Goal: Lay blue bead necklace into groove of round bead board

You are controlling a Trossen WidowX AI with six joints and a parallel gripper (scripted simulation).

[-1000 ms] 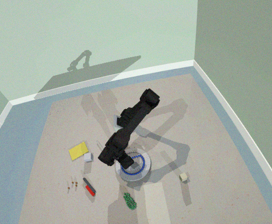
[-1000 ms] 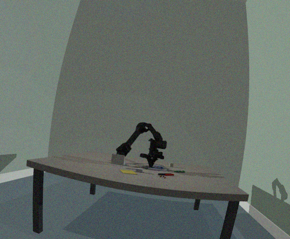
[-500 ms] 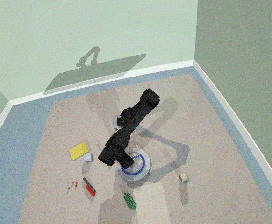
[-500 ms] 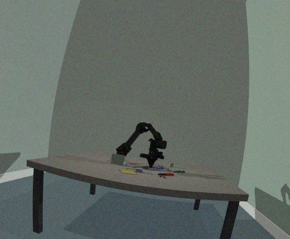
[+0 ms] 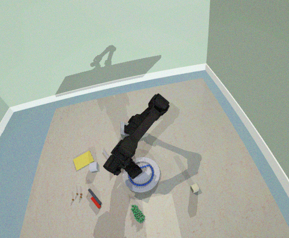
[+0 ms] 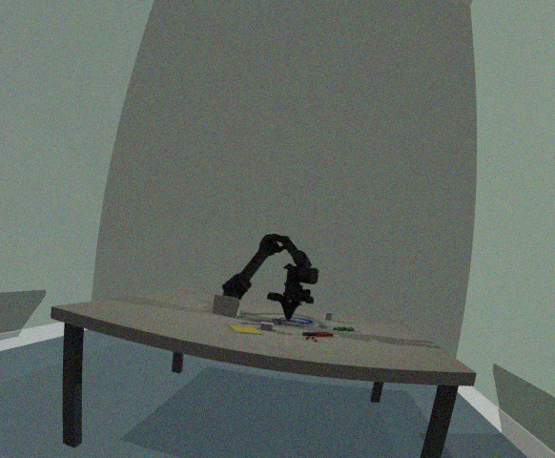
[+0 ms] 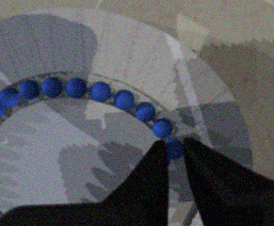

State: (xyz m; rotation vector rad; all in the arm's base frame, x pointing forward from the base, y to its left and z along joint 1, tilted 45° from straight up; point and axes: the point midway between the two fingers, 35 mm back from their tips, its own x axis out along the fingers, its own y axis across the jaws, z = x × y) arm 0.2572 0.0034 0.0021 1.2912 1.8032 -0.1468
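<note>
The round bead board is 60 mm to the left of my gripper tip, 30 mm ahead of it and 10 mm below it. The rest, counted from my gripper tip: white cube 220 mm to the right, 40 mm behind, 10 mm below; then grey tool 190 mm to the right, 150 mm ahead, 20 mm below; then stick 140 mm to the right, 100 mm behind, 20 mm below.
</note>
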